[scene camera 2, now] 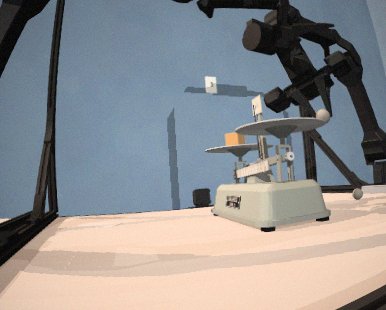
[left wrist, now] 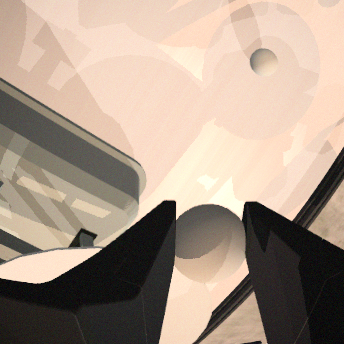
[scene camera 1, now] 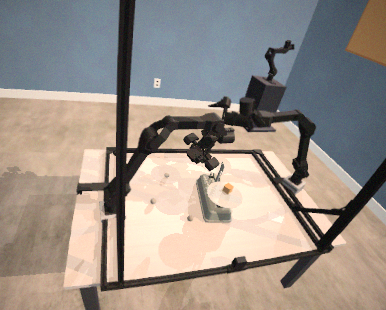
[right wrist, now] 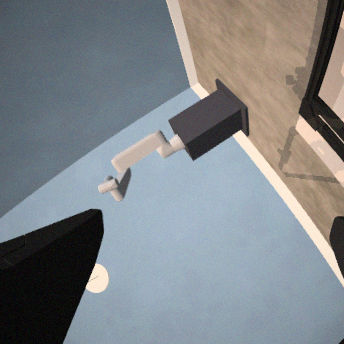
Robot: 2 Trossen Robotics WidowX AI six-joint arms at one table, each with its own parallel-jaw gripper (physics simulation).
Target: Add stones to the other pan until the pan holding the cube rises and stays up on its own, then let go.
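Frame: origin at the left arm's base, x ahead, y left, z up, level; metres.
Seen in the pictures: left gripper, between the fingertips: (scene camera 2: 325, 119) (left wrist: 209, 212); right gripper, between the fingertips: (right wrist: 223, 227); left arm's base, origin of its link: (scene camera 2: 383, 184) (scene camera 1: 112, 208); right arm's base, origin of its link: (scene camera 1: 295, 180).
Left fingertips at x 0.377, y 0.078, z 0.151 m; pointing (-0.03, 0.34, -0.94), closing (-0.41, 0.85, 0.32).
Note:
Offsets run from my left fingertips to a thing's middle. "spot": to the spot under its first point.
The orange cube @[dx +0.086, dy -0.180, dz -0.014 m] (scene camera 1: 228, 188) (scene camera 2: 234, 139) sits on one pan @[spot: dx +0.128, dy -0.195, dz -0.030 m] (scene camera 2: 215, 149) of the grey-green balance @[dx +0.089, dy -0.102, dz -0.056 m] (scene camera 1: 218, 216) (scene camera 2: 285, 197). In scene camera 2 that pan is lower than the other pan (scene camera 2: 280, 126) (left wrist: 37, 264), and the beam slopes down toward it. I see no stone resting on the higher pan, though its top is mostly hidden. My left gripper (left wrist: 209, 212) is shut on a round grey stone @[dx +0.009, dy +0.003, dz +0.005 m] (scene camera 2: 323, 116) (left wrist: 207, 265), at the higher pan's right rim in scene camera 2; contact is unclear. My right gripper (right wrist: 223, 227) is open and empty, away from the balance.
Loose stones lie on the table left of the balance in scene camera 1: one farther back @[spot: dx -0.091, dy +0.090, dz -0.154 m] (scene camera 1: 166, 175), one in the middle (scene camera 1: 153, 201), one nearer @[dx -0.063, dy -0.190, dz -0.159 m] (scene camera 1: 190, 218). One stone @[dx -0.196, dy -0.063, dz -0.159 m] (scene camera 2: 357, 194) also shows beyond the balance. A black frame (scene camera 1: 175, 282) borders the table.

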